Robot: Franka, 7 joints.
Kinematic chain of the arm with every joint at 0, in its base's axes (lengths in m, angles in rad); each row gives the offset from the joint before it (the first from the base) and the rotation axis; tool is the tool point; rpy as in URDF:
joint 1: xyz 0 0 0.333 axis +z
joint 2: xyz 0 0 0 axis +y
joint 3: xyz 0 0 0.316 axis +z
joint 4: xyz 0.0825 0 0 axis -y
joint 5: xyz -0.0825 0 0.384 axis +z
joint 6: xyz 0 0 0 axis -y
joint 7: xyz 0.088 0 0 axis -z
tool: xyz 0 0 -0.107 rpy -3.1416 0 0
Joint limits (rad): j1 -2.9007..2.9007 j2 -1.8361..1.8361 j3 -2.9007..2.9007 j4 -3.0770..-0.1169 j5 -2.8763..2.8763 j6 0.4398..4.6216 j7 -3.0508..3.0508
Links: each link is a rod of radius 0.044 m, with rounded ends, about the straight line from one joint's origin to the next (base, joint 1, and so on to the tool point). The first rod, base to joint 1, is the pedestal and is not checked.
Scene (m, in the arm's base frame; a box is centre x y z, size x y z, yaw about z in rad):
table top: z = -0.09
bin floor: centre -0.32 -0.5 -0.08 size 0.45 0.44 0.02 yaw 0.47
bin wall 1: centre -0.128 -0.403 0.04 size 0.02 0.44 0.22 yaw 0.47
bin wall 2: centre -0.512 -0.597 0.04 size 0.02 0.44 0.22 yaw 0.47
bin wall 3: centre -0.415 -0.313 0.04 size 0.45 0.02 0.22 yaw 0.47
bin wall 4: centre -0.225 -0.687 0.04 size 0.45 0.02 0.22 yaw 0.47
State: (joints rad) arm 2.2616 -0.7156 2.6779 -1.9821 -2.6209 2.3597 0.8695
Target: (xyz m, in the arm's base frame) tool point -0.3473 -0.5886 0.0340
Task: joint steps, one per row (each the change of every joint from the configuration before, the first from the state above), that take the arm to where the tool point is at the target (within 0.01 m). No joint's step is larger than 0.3 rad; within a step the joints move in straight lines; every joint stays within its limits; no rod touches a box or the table.
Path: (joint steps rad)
1: -0.2646 0.2454 0.0557 0.0432 -0.0638 -0.0269 0.0620
2: -0.2646 0.2455 0.0557 0.0432 -0.0639 -0.0269 0.0620
3: -0.2647 0.2454 0.0557 0.0432 -0.0638 -0.0269 0.0621
4: -0.2646 0.2454 0.0557 0.0432 -0.0639 -0.0269 0.0620
5: 0.0691 -0.2525 -0.0691 0.0476 0.0401 -0.0011 -0.0414
6: 0.0691 -0.2526 -0.0691 0.0476 0.0401 -0.0011 -0.0413
7: 0.0691 -0.2525 -0.0690 0.0476 0.0401 -0.0010 -0.0414
8: 0.0690 -0.2525 -0.0691 0.0476 0.0401 -0.0011 -0.0413
9: 0.0691 -0.2526 -0.0691 0.0476 0.0401 -0.0011 -0.0414
10: 0.0691 -0.2525 -0.0691 0.0476 0.0402 -0.0011 -0.0413

